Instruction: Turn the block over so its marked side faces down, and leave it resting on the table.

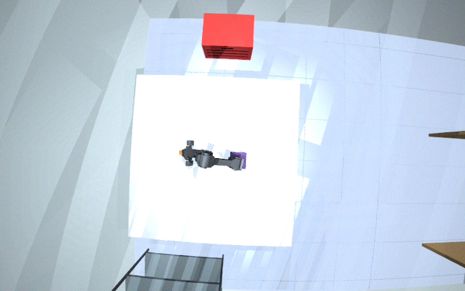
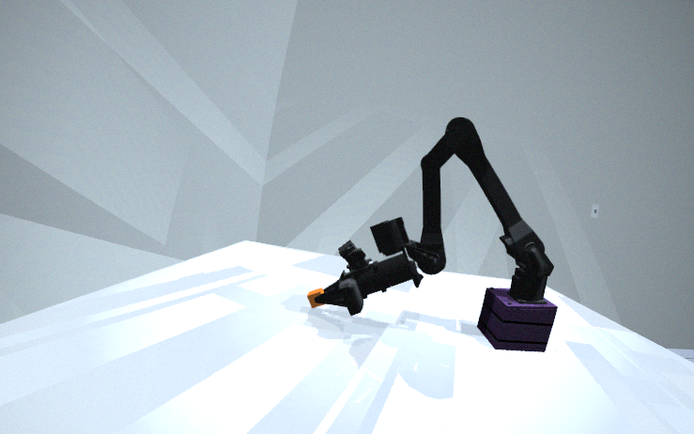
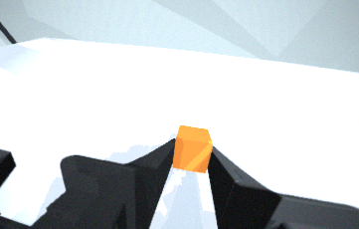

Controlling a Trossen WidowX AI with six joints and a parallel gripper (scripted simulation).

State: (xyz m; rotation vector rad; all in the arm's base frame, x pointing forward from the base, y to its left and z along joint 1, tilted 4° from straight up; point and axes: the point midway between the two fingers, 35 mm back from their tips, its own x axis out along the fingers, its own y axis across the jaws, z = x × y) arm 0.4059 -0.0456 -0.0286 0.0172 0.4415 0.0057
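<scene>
My gripper tip is 1 cm past the orange block and 1 cm above it.
</scene>
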